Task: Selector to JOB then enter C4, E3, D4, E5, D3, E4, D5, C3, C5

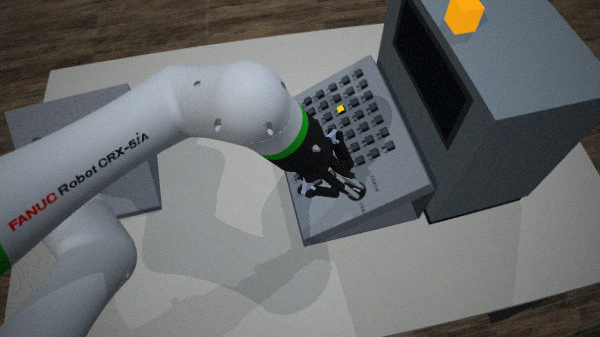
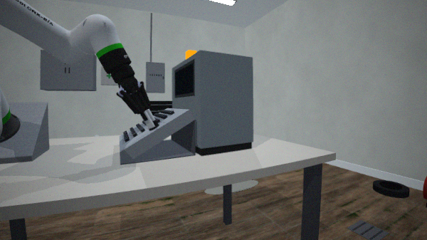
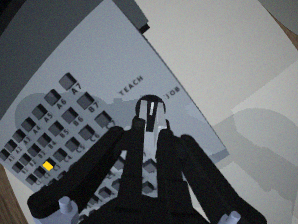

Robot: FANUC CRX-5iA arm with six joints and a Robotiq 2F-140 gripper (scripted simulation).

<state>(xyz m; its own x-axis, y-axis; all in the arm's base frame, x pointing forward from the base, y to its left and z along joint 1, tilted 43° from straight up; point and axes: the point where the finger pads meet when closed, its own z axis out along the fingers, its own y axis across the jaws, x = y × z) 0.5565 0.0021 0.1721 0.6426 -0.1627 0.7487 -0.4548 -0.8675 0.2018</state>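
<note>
Now: hand 2 cm short of the selector knob and 2 cm above it. Round my hand: grey keypad: 12 cm to the left, 7 cm below, 2 cm ahead.
</note>
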